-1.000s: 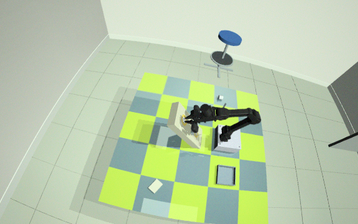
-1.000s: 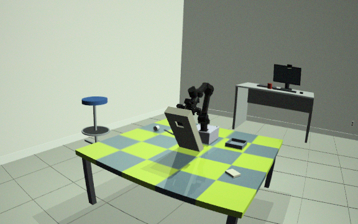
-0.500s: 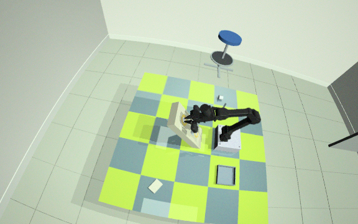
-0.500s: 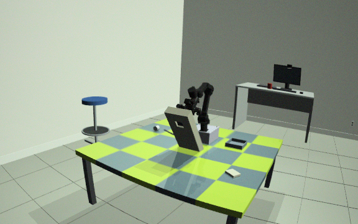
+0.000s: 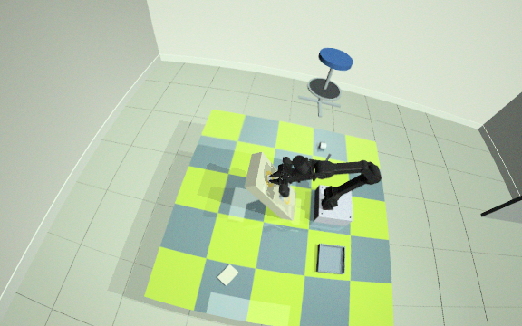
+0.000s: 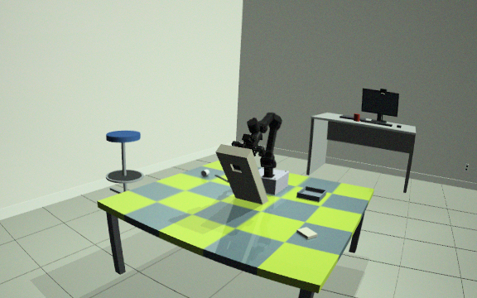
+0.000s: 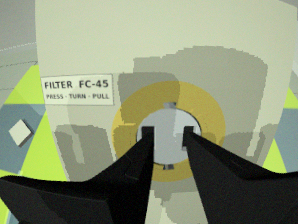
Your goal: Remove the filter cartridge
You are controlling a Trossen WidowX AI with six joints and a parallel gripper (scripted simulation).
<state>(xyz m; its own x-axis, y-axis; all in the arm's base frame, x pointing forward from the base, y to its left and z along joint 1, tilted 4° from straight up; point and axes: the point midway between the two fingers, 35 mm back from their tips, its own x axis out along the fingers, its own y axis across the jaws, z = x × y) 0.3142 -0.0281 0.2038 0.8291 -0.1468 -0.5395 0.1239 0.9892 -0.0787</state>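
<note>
Right now my gripper tip is 1 cm short of the round white filter cartridge and 1 cm above it. From my gripper tip the other things lie so: dark grey tray: 37 cm behind, 33 cm to the left, 26 cm below; then beige service panel: 3 cm behind, 9 cm below; then flat pale block: 17 cm ahead, 43 cm to the left, 26 cm below.
</note>
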